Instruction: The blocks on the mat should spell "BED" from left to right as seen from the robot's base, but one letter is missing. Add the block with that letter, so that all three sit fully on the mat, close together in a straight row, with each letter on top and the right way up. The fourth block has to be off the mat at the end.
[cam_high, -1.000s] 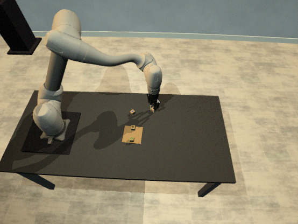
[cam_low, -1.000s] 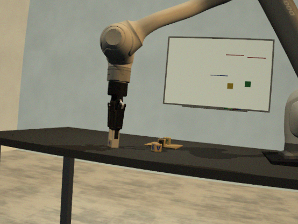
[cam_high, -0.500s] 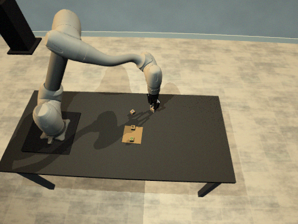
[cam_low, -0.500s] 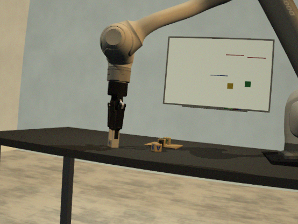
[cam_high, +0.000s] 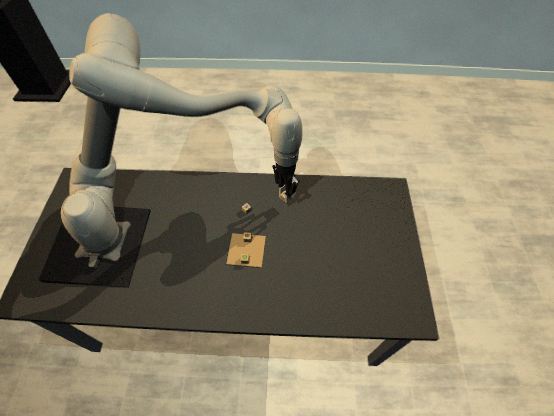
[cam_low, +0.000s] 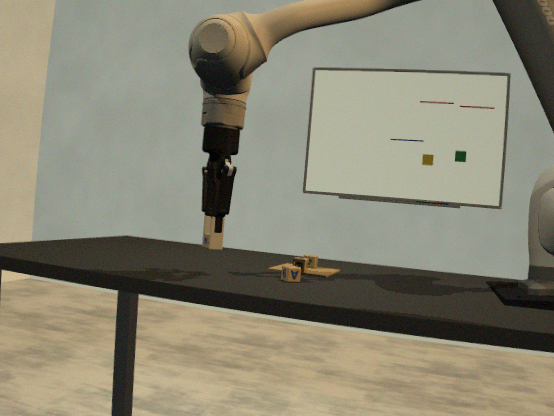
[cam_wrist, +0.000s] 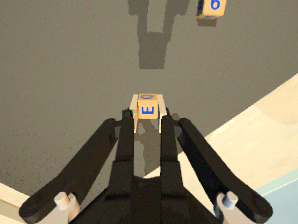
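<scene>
The tan mat is 23 cm to the right of my hand, 15 cm behind it and 8 cm below it. The rest, counted from my hand: letter block 16 cm behind, 7 cm below, 4 cm to the right; then blue E block 2 cm below; then black B block 18 cm to the right, 14 cm behind, 7 cm below.
</scene>
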